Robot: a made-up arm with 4 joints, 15 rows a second.
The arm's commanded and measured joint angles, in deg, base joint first. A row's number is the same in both.
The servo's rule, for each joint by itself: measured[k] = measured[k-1] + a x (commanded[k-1-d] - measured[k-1]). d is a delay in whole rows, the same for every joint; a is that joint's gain. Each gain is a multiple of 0.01, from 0.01 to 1. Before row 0 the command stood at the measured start. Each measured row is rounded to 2 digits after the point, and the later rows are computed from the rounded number. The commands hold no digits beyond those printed.
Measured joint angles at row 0:
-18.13, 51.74, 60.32, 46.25
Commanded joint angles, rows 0 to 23:
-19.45, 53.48, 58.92, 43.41
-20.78, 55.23, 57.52, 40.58
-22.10, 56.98, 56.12, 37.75
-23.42, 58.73, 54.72, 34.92
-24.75, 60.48, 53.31, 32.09
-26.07, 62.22, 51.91, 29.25
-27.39, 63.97, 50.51, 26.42
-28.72, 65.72, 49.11, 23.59
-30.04, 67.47, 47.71, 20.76
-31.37, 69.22, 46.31, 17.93
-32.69, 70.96, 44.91, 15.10
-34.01, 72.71, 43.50, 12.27
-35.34, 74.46, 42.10, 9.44
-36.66, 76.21, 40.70, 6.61
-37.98, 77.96, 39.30, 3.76
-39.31, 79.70, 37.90, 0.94
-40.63, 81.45, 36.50, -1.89
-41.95, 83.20, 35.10, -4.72
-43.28, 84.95, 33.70, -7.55
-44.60, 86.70, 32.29, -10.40
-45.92, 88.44, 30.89, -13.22
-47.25, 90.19, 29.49, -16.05
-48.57, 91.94, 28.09, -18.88
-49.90, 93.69, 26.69, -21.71
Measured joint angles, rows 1 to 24:
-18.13, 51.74, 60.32, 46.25
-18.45, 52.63, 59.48, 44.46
-19.01, 53.96, 58.30, 42.02
-19.75, 55.50, 56.99, 39.33
-20.63, 57.15, 55.63, 36.55
-21.62, 58.85, 54.24, 33.74
-22.69, 60.57, 52.84, 30.91
-23.82, 62.30, 51.44, 28.08
-25.00, 64.04, 50.04, 25.25
-26.21, 65.79, 48.64, 22.42
-27.45, 67.54, 47.24, 19.59
-28.71, 69.28, 45.84, 16.76
-29.98, 71.03, 44.44, 13.93
-31.27, 72.78, 43.04, 11.10
-32.56, 74.53, 41.64, 8.27
-33.86, 76.28, 40.24, 5.43
-35.17, 78.02, 38.84, 2.60
-36.48, 79.77, 37.44, -0.23
-37.79, 81.52, 36.04, -3.06
-39.11, 83.27, 34.64, -5.89
-40.43, 85.02, 33.23, -8.73
-41.75, 86.76, 31.83, -11.56
-43.07, 88.51, 30.43, -14.39
-44.39, 90.26, 29.03, -17.22
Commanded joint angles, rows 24 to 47:
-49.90, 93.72, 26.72, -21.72
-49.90, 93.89, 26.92, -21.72
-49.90, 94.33, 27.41, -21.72
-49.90, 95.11, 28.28, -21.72
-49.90, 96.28, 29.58, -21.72
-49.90, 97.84, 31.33, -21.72
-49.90, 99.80, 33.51, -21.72
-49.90, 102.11, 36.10, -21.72
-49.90, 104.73, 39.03, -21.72
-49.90, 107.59, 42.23, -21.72
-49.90, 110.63, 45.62, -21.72
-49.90, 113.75, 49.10, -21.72
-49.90, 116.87, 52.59, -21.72
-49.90, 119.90, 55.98, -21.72
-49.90, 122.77, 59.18, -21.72
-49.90, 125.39, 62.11, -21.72
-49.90, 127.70, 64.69, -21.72
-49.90, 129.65, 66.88, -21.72
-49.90, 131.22, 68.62, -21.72
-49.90, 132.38, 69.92, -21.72
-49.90, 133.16, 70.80, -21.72
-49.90, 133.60, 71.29, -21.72
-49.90, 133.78, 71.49, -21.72
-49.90, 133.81, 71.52, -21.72
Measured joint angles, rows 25 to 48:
-45.71, 92.01, 27.63, -20.05
-46.72, 92.88, 27.08, -21.10
-47.48, 93.40, 26.98, -21.49
-48.06, 93.87, 27.24, -21.63
-48.50, 94.50, 27.86, -21.69
-48.84, 95.41, 28.89, -21.71
-49.09, 96.65, 30.35, -21.72
-49.28, 98.26, 32.25, -21.72
-49.43, 100.22, 34.56, -21.72
-49.54, 102.52, 37.24, -21.72
-49.63, 105.11, 40.23, -21.72
-49.69, 107.93, 43.46, -21.72
-49.74, 110.90, 46.84, -21.72
-49.78, 113.94, 50.29, -21.72
-49.81, 116.98, 53.70, -21.72
-49.83, 119.93, 56.99, -21.72
-49.85, 122.71, 60.06, -21.72
-49.86, 125.25, 62.84, -21.72
-49.87, 127.49, 65.26, -21.72
-49.88, 129.39, 67.28, -21.72
-49.88, 130.91, 68.86, -21.72
-49.88, 132.06, 70.02, -21.72
-49.88, 132.85, 70.78, -21.72
-49.88, 133.32, 71.21, -21.72

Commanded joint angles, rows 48 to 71:
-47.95, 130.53, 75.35, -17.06
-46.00, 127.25, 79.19, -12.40
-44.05, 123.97, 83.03, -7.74
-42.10, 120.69, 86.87, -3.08
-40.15, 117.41, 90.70, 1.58
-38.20, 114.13, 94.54, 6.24
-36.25, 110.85, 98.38, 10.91
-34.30, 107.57, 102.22, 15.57
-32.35, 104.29, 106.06, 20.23
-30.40, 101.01, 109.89, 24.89
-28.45, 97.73, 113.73, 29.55
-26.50, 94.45, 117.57, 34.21
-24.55, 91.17, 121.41, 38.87
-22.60, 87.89, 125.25, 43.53
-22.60, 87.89, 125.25, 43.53
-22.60, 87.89, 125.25, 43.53
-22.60, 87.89, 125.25, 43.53
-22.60, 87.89, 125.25, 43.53
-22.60, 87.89, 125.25, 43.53
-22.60, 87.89, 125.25, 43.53
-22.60, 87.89, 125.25, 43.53
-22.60, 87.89, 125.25, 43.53
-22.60, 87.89, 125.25, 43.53
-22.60, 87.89, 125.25, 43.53
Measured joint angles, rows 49 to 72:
-49.88, 133.57, 71.40, -21.72
-49.42, 132.02, 73.77, -18.78
-48.60, 129.59, 77.02, -14.76
-47.51, 126.72, 80.63, -10.34
-46.21, 123.64, 84.37, -5.77
-44.76, 120.46, 88.17, -1.14
-43.19, 117.23, 91.99, 3.51
-41.52, 113.98, 95.82, 8.17
-39.79, 110.71, 99.66, 12.83
-38.00, 107.44, 103.50, 17.49
-36.18, 104.16, 107.33, 22.15
-34.32, 100.88, 111.17, 26.81
-32.44, 97.60, 115.01, 31.47
-30.55, 94.32, 118.85, 36.13
-28.64, 91.04, 122.69, 40.79
-27.19, 89.43, 124.23, 42.52
-26.09, 88.64, 124.84, 43.16
-25.25, 88.26, 125.09, 43.39
-24.61, 88.07, 125.19, 43.48
-24.13, 87.98, 125.23, 43.51
-23.76, 87.93, 125.24, 43.52
-23.48, 87.91, 125.25, 43.53
-23.27, 87.90, 125.25, 43.53
-23.11, 87.89, 125.25, 43.53

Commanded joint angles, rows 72 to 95:
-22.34, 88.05, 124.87, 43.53
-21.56, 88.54, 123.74, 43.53
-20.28, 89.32, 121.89, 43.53
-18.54, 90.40, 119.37, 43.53
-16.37, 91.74, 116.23, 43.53
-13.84, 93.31, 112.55, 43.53
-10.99, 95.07, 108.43, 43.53
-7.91, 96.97, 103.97, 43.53
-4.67, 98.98, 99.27, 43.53
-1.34, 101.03, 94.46, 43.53
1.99, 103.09, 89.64, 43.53
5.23, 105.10, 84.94, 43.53
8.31, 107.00, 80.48, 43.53
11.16, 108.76, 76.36, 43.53
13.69, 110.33, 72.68, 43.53
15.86, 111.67, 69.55, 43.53
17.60, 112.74, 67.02, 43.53
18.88, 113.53, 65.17, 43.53
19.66, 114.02, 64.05, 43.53
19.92, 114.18, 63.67, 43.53
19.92, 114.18, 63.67, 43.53
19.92, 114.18, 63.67, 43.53
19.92, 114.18, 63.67, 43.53
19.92, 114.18, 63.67, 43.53
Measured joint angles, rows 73 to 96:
-22.99, 87.89, 125.25, 43.53
-22.83, 87.97, 125.02, 43.53
-22.53, 88.26, 124.25, 43.53
-21.99, 88.80, 122.83, 43.53
-21.16, 89.62, 120.75, 43.53
-20.01, 90.70, 118.04, 43.53
-18.53, 92.03, 114.75, 43.53
-16.72, 93.58, 110.96, 43.53
-14.61, 95.31, 106.77, 43.53
-12.22, 97.18, 102.27, 43.53
-9.61, 99.14, 97.58, 43.53
-6.83, 101.15, 92.82, 43.53
-3.94, 103.16, 88.09, 43.53
-1.00, 105.12, 83.52, 43.53
1.92, 106.98, 79.22, 43.53
4.74, 108.69, 75.30, 43.53
7.41, 110.21, 71.85, 43.53
9.86, 111.50, 68.95, 43.53
12.02, 112.54, 66.68, 43.53
13.85, 113.29, 65.10, 43.53
15.31, 113.74, 64.24, 43.53
16.42, 113.96, 63.90, 43.53
17.26, 114.07, 63.76, 43.53
17.90, 114.13, 63.71, 43.53

